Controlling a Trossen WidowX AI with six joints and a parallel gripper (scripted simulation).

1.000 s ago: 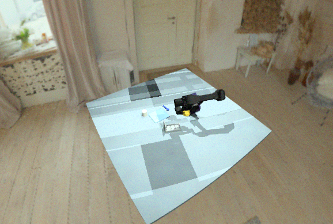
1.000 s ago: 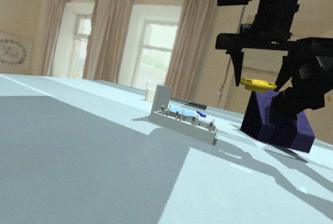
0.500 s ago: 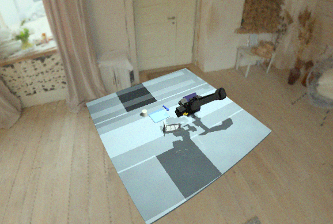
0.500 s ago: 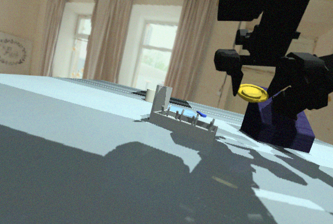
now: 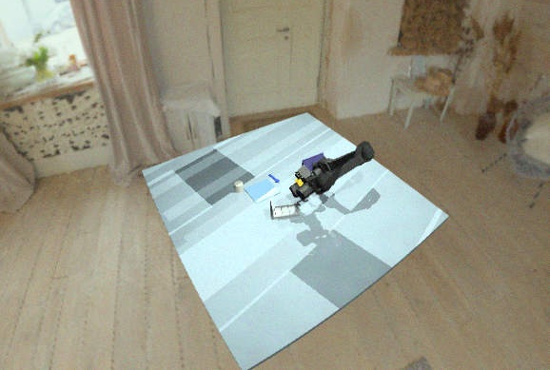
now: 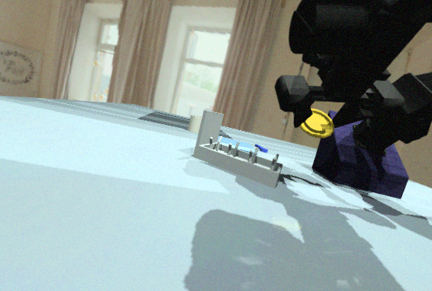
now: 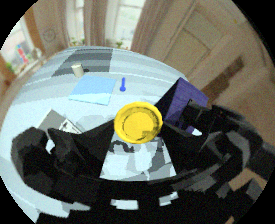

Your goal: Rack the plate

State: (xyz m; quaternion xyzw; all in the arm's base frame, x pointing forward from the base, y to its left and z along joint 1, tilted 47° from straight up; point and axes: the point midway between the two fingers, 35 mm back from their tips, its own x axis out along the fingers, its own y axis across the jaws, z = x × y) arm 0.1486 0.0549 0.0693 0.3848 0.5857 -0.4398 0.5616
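The grey dish rack lies 12 cm ahead of my gripper tip, 8 cm below it and 7 cm to the left of it. Also, from my gripper tip: blue spoon (18 cm to the right, 10 cm below, 6 cm ahead); then yellow plate (1 cm to the left, 1 cm above); then light blue mat (16 cm ahead, 12 cm to the right, 10 cm below).
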